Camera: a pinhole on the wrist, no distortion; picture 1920 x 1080 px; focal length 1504.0 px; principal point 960.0 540.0 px. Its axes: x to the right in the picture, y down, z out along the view. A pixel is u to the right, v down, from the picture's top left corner.
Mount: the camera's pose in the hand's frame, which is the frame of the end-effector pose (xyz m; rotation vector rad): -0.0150 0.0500 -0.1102 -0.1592 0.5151 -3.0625
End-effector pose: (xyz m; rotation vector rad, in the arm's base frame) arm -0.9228 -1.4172 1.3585 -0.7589 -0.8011 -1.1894
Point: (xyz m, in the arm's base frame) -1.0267 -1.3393 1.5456
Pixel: 584 772
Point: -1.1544 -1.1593 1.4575
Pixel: 1351 816
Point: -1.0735 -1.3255 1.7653
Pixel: 230 751
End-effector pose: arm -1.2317 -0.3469 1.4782 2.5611 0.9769 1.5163
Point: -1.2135 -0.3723 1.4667
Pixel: 1130 323
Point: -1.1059 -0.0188 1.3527
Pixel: 708 1042
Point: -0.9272 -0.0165 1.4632
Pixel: 308 574
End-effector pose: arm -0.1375 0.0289 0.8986 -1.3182 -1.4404 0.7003
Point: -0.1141 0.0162 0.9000
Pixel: 1028 781
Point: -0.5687 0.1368 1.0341
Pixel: 842 874
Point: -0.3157 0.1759 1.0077
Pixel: 369 912
